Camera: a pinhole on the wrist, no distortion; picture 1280 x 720 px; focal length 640.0 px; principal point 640.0 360.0 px. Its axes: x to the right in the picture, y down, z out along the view. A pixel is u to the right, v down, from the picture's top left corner.
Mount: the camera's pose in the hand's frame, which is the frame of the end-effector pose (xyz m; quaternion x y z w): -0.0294 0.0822 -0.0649 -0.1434 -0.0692 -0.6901 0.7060
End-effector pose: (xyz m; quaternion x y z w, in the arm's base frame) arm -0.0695 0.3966 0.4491 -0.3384 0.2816 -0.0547 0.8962
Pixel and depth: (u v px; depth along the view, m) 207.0 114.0 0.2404
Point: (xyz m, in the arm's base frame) -0.1166 0.7345 0.3774
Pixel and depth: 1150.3 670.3 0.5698
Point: 0.5288 0.5011 0.7699
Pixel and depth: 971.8 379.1 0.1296
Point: -0.0411 0.4875 0.4651
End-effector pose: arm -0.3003 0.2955 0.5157 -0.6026 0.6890 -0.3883 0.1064
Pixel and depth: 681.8 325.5 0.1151
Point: -0.3470 0.2949 0.4036
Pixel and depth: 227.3 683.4 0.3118
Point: -0.5183 0.0845 0.2154
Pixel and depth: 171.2 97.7 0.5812
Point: -0.5002 0.3245 -0.2555
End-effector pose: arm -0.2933 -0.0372 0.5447 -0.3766 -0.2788 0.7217 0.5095
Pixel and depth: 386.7 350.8 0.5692
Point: -0.8798 -0.1864 0.4047
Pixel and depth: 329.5 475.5 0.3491
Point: -0.6620 -0.0960 0.3725
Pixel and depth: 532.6 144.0 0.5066
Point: -0.7666 -0.2903 0.5674
